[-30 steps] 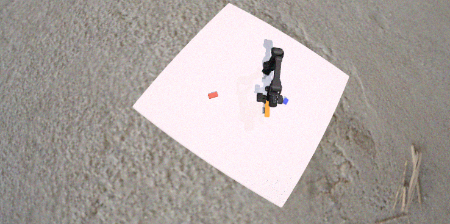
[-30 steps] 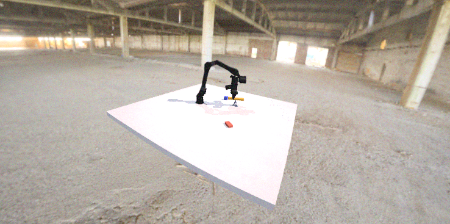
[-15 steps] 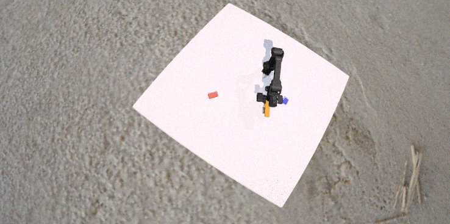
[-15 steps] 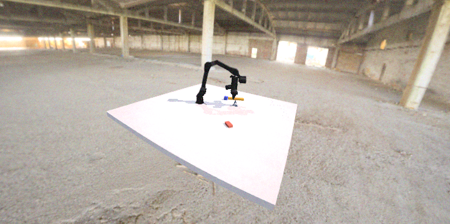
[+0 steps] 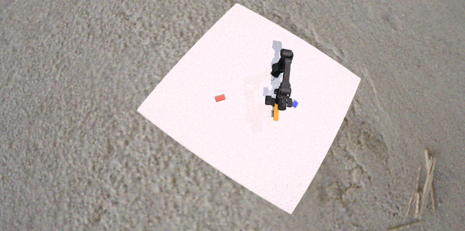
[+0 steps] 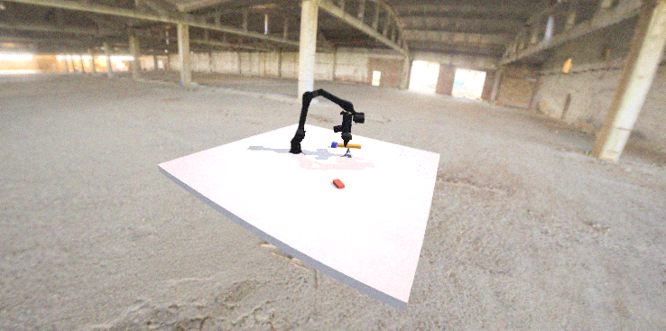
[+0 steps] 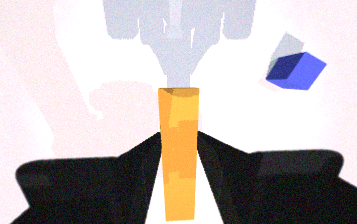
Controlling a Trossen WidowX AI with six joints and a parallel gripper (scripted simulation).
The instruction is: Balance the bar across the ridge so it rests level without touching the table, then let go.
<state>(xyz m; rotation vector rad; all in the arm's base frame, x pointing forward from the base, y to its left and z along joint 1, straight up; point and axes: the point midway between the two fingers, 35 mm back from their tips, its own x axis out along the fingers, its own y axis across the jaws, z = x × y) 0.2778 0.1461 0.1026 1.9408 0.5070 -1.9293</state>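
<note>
Right now my gripper tip is 20 mm short of the bar and 10 mm to the right of it. Also, from my gripper tip: blue cube: 130 mm behind, 110 mm to the left, 50 mm below; red block: 150 mm ahead, 360 mm to the right, 60 mm below.
</note>
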